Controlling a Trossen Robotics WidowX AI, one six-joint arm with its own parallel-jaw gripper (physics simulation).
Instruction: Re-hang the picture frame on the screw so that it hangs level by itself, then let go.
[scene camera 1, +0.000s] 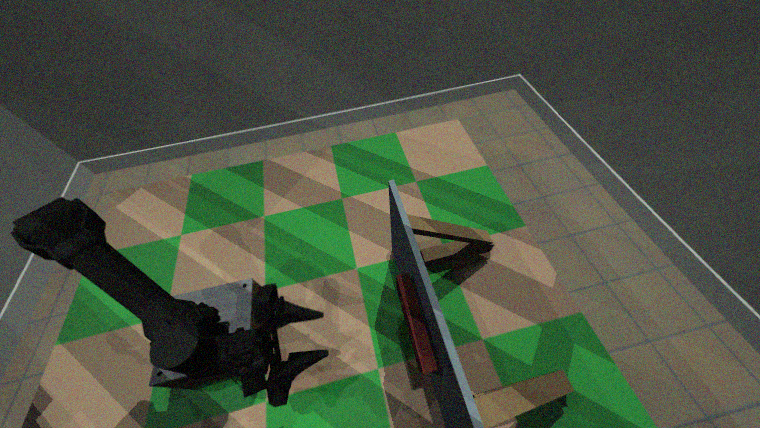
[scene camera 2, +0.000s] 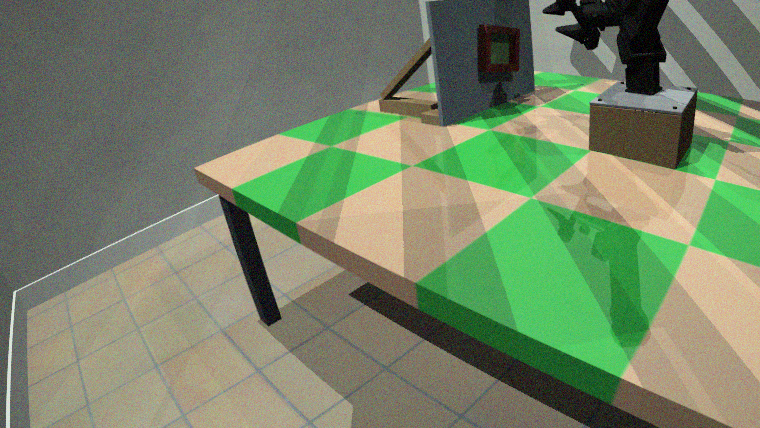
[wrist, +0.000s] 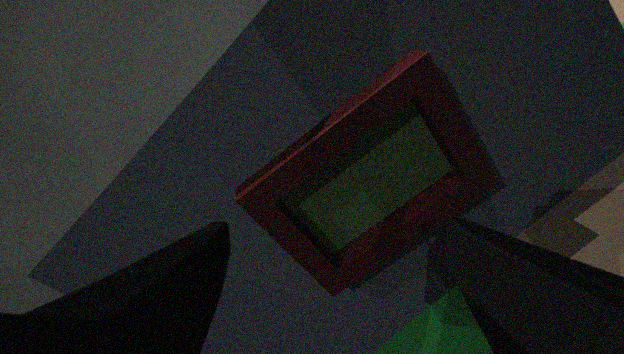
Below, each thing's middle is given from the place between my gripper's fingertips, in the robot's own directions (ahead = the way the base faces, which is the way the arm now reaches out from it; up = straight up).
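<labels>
The picture frame (scene camera 2: 498, 46) has my hand 160 mm short of it, 20 mm to the right of it and 80 mm above it. As for the wooden stand (scene camera 1: 454, 250), that's 60 mm to the left of my hand, 310 mm ahead of it and 130 mm below it. And there's the upright board (scene camera 2: 462, 91), which is 180 mm ahead of my hand, 40 mm to the left and 90 mm below.
</labels>
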